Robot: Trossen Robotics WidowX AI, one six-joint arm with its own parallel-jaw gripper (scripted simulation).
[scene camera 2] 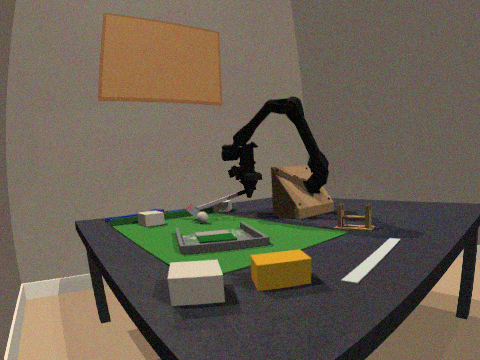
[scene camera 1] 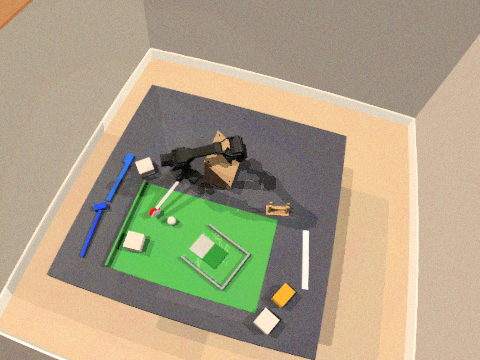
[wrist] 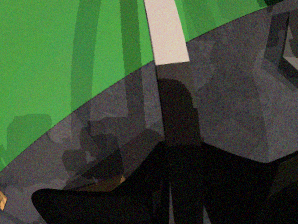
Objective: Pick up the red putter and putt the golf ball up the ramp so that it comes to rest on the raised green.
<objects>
A white strip (scene camera 2: 355,276): 52 cm from the lens. An orange block (scene camera 2: 275,270): 48 cm from the lens.
</objects>
